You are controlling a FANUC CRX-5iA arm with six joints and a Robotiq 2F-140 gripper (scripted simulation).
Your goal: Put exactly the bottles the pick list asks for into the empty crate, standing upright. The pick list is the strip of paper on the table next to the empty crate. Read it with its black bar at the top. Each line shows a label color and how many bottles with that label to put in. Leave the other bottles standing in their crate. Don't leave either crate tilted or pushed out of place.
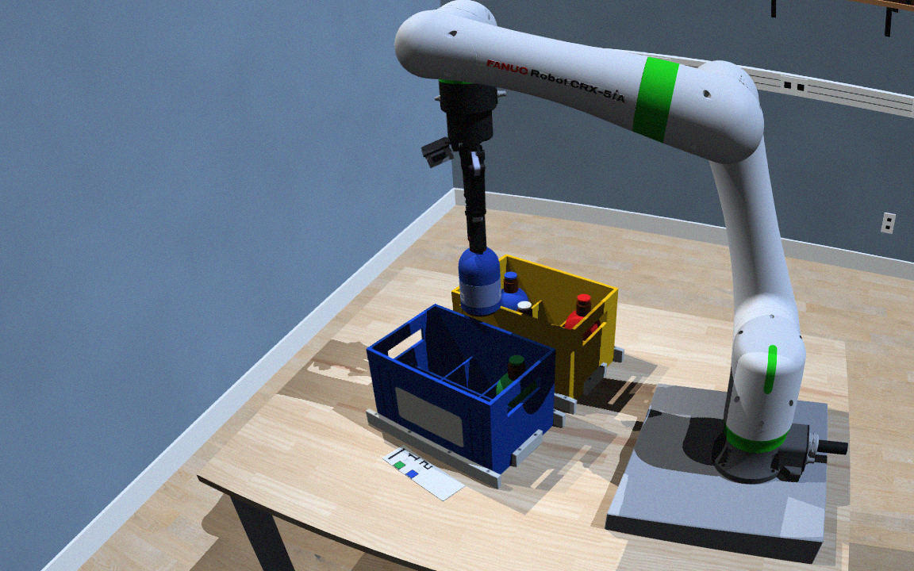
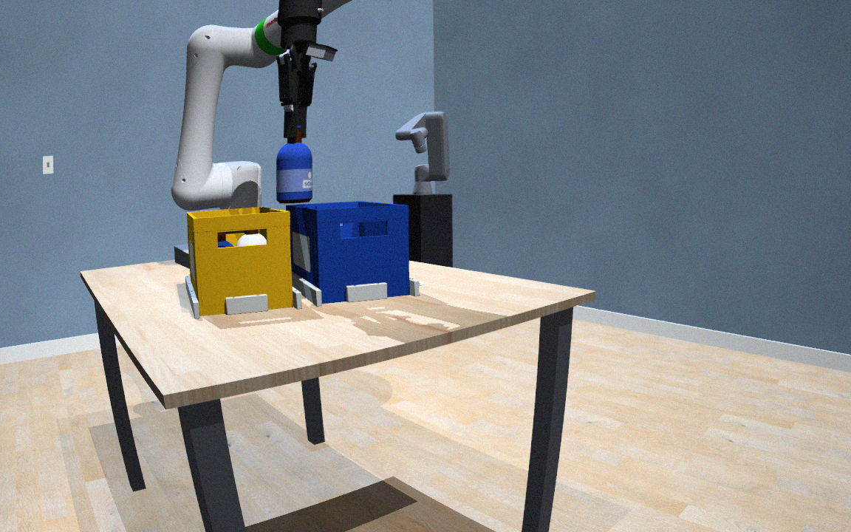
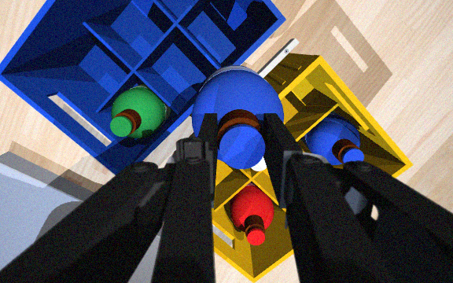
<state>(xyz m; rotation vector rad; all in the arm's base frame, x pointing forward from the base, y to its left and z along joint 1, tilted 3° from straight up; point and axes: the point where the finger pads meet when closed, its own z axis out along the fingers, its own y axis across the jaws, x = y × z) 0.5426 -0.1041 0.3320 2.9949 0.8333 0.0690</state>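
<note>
Now: hand 10 mm past the blue crate, 120 mm to the right of it and 270 mm above it. Round my hand: green-label bottle (110 mm behind, 100 mm to the left, 260 mm below); yellow crate (70 mm behind, 110 mm to the right, 270 mm below); white-label bottle (60 mm behind, 70 mm to the right, 260 mm below).
</note>
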